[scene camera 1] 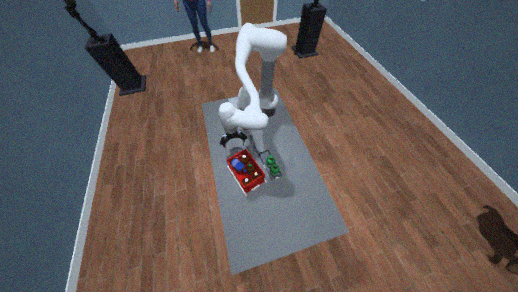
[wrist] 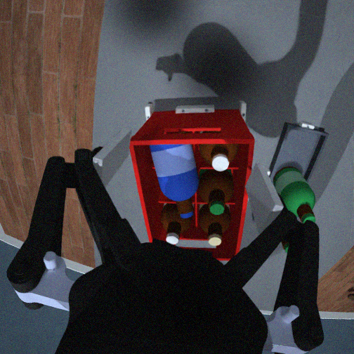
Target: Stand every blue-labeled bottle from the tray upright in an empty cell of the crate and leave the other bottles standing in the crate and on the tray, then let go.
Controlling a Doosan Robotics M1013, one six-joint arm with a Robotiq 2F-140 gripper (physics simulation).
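Places are measured from the arm's base along level axes (x right, y ahead, z up), in millimetres.
Pixels of known places: gripper, fingertip midpoint: (scene camera 1: 235, 146).
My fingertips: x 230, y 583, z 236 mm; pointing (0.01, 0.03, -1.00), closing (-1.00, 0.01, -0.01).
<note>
For each thing: its top centre in the pictures, then the offset to it from my fingertips. "spot": a spot on its surface instead. Level surfaces: height alone.
- blue-labeled bottle, middle of its top: (scene camera 1: 239, 164) dx +6, dy +112, dz -97 mm
- red crate, surface spot: (scene camera 1: 253, 186) spot: dx -59, dy +285, dz -206 mm
- grey mat, its level: dz -269 mm
The blue-labeled bottle (scene camera 1: 237, 164) (wrist: 175, 172) is tilted in the left column of the red crate (scene camera 1: 253, 186) (wrist: 225, 125), its neck slanting toward the near-left bottle. Brown bottles with a white cap (wrist: 220, 162), a green cap (wrist: 216, 207), a cream cap (wrist: 215, 240) and another white cap (wrist: 172, 238) stand in other cells. Two green bottles (scene camera 1: 271, 160) (wrist: 295, 192) stand on the tray (wrist: 300, 145); the nearer one is mostly hidden in the wrist view. My gripper (scene camera 1: 235, 146) (wrist: 190, 158) is open and empty above the crate, its fingers spread to either side.
The tray stands close beside the crate, to its right, on a grey mat (scene camera 1: 280, 220). My right finger hangs over the gap between crate and tray in the wrist view. Black pedestals (scene camera 1: 115, 62) (scene camera 1: 310, 30) and a person (scene camera 1: 197, 22) stand farther back.
</note>
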